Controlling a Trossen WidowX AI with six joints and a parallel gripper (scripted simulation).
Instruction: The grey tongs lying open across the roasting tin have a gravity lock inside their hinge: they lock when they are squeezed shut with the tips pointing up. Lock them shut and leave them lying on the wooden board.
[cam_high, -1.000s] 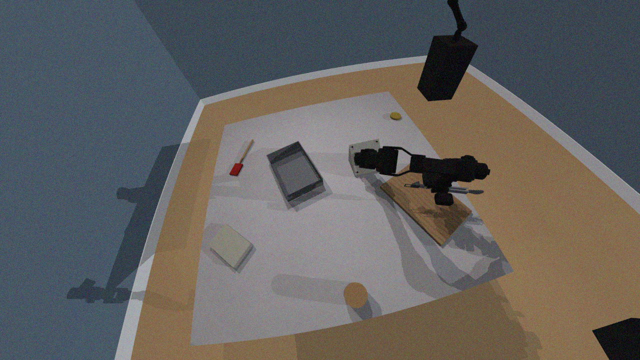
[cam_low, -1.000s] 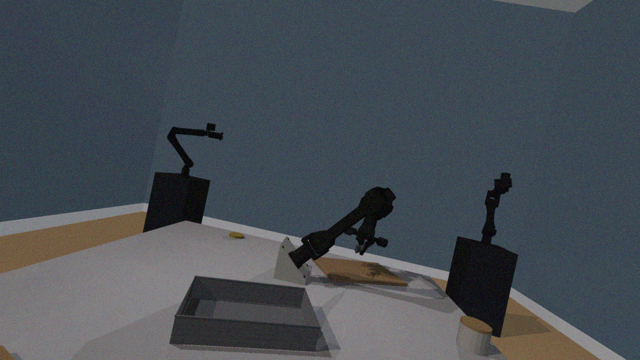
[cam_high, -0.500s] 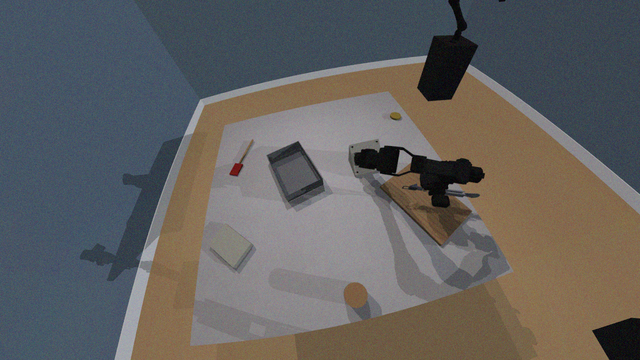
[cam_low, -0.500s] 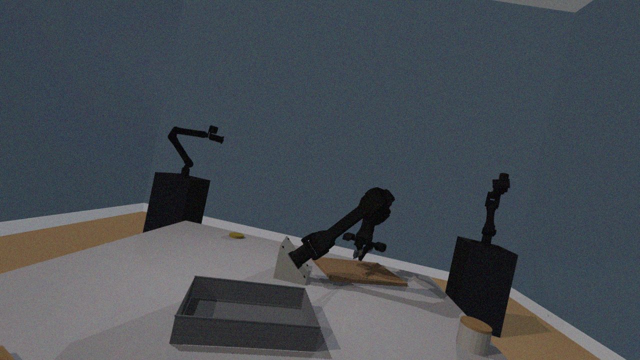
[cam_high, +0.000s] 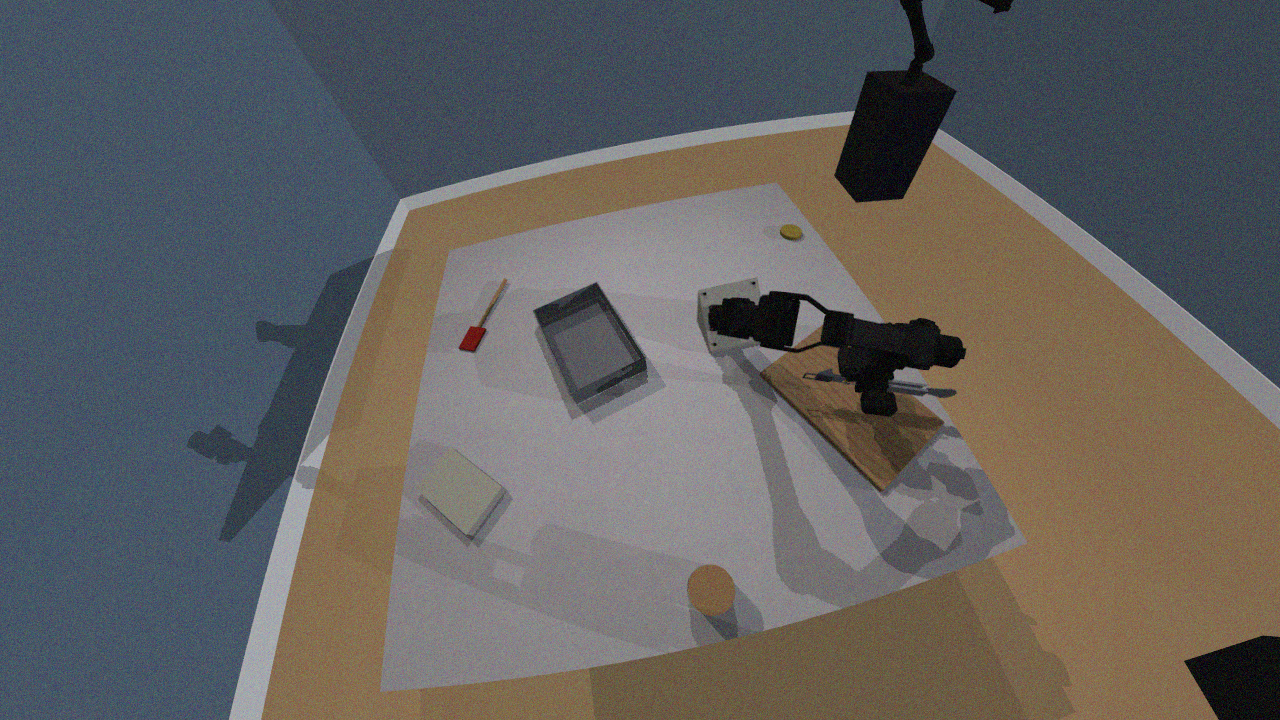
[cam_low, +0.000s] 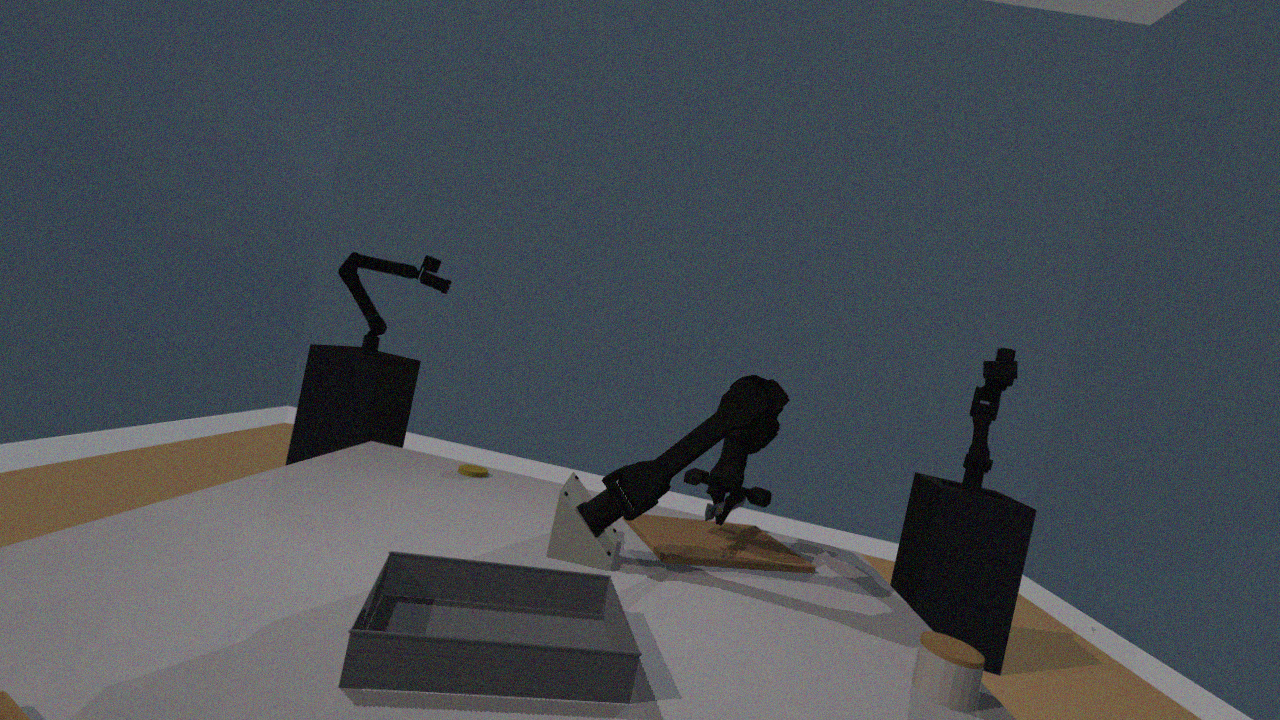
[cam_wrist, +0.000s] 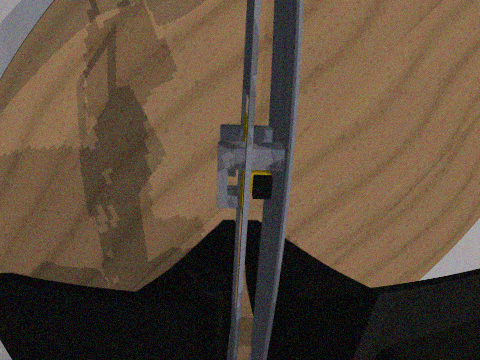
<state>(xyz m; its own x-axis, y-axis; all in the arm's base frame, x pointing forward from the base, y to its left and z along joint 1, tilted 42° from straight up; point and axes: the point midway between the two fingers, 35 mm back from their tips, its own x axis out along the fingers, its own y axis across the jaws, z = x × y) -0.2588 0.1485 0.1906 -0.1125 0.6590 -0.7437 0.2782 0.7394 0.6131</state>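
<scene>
Right now the wooden board is 4 cm below my gripper tip. From my gripper tip the other things lie so: cork-lidded jar (40 cm ahead, 34 cm to the left, 1 cm below); then yellow tab (3 cm ahead, 1 cm to the right, 3 cm above); then yellow disc (6 cm behind, 61 cm to the right, 4 cm below).
</scene>
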